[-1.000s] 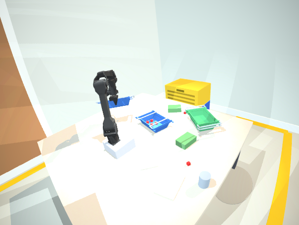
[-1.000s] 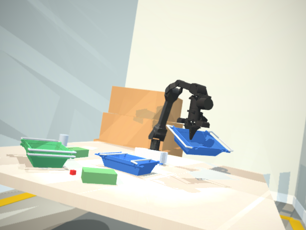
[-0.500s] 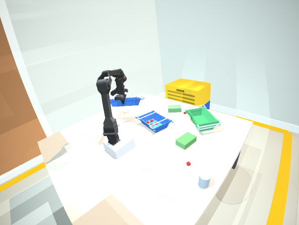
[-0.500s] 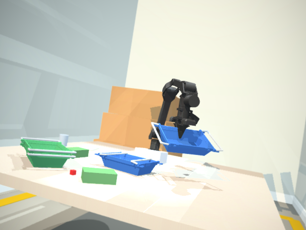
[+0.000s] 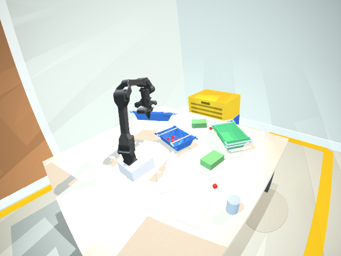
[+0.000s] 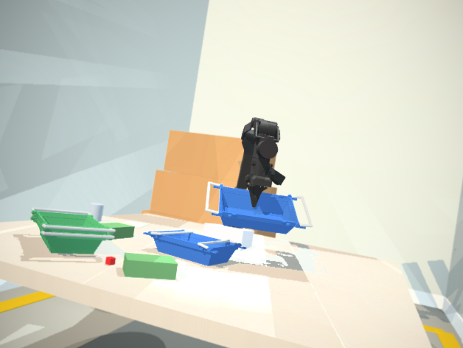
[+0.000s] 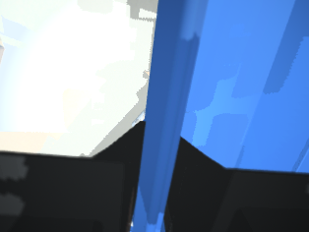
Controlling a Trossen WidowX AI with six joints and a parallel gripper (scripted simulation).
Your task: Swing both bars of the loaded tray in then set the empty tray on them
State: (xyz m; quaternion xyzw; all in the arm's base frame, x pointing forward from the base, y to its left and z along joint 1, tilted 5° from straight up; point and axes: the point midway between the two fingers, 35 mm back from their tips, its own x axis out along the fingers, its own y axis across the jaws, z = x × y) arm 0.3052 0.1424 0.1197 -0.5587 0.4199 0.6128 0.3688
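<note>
My gripper tip is now 70 mm short of the blue tray and 30 mm to the right of it. Also, from my gripper tip: pale cylinder 720 mm to the right, 200 mm behind, 150 mm below.
</note>
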